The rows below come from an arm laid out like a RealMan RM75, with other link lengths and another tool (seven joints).
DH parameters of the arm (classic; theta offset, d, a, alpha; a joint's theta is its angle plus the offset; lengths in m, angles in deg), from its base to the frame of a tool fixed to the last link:
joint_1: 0 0.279 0 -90
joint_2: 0 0 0 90
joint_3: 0 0.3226 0 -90
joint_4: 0 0 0 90
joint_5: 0 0.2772 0 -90
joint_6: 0 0 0 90
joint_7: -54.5 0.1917 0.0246 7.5
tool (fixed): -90 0.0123 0 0
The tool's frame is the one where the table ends.
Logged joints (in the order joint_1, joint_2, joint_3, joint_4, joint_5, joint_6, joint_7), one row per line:
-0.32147 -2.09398 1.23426 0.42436 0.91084 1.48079 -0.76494
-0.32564 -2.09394 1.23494 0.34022 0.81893 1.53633 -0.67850
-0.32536 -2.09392 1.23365 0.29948 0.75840 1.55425 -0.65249
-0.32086 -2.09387 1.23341 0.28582 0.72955 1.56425 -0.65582
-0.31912 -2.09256 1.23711 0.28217 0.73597 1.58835 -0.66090
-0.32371 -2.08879 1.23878 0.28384 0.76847 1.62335 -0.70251
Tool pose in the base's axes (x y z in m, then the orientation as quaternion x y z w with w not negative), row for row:
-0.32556 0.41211 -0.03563 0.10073 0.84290 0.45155 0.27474
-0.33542 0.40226 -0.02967 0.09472 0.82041 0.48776 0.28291
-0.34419 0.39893 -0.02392 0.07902 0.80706 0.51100 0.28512
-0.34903 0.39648 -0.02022 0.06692 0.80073 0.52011 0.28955
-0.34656 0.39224 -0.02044 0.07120 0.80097 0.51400 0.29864
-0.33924 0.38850 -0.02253 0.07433 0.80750 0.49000 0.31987
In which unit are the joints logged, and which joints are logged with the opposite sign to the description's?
The joints are logged in radians. Opposite sign: none.
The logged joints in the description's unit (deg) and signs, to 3 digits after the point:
-18.419 -119.976 70.718 24.314 52.187 84.843 -43.828
-18.658 -119.974 70.757 19.493 46.921 88.025 -38.875
-18.642 -119.973 70.683 17.159 43.453 89.052 -37.385
-18.384 -119.970 70.669 16.376 41.800 89.625 -37.576
-18.284 -119.895 70.881 16.167 42.168 91.006 -37.867
-18.547 -119.679 70.977 16.263 44.030 93.011 -40.251

